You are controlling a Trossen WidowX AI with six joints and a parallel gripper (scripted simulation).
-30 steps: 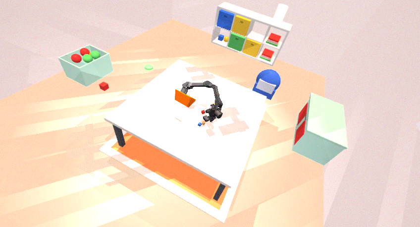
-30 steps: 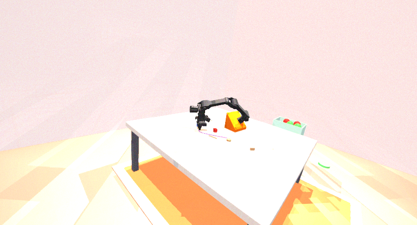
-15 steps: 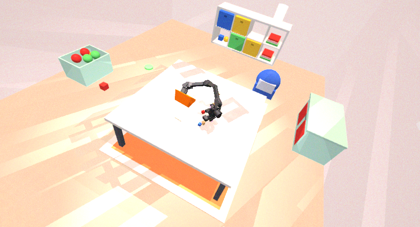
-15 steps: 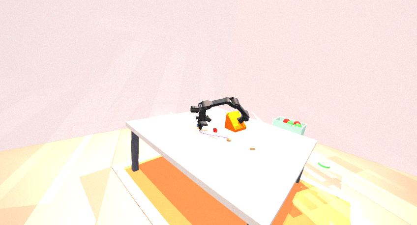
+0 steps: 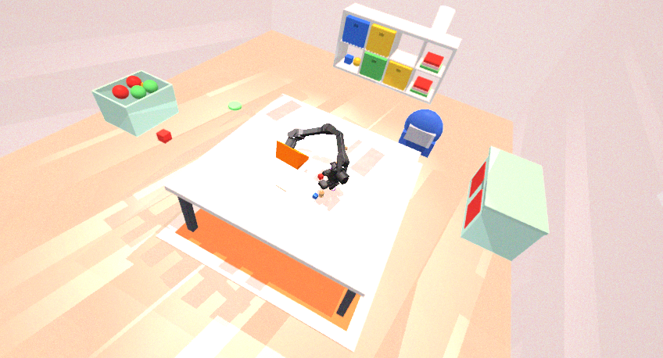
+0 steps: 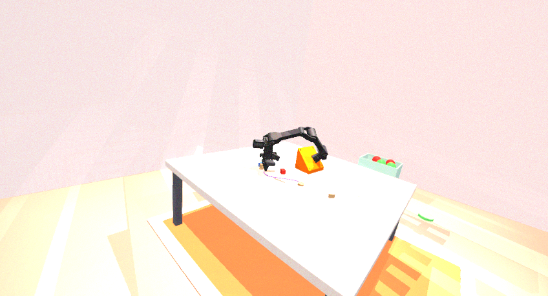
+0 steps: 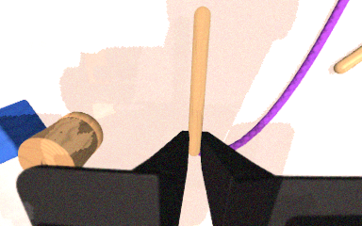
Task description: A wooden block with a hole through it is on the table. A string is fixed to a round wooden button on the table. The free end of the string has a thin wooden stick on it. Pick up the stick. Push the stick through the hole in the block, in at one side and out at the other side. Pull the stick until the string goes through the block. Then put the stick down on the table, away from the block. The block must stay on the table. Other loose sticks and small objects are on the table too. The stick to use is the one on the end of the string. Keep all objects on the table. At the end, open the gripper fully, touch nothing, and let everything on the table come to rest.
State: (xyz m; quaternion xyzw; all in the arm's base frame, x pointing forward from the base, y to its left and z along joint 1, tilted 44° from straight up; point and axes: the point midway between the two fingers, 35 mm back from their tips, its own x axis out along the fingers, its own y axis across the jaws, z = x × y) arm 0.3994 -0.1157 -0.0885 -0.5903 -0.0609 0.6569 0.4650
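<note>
Right now my gripper tip is 10 cm past the red cube and 7 cm to the right of it. The rest, counted from my gripper tip: short wooden cylinder: 7 cm to the right, 4 cm behind; then wooden stick: 12 cm to the left, 1 cm below, 1 cm ahead; then blue cube: 10 cm to the right, 6 cm behind.
</note>
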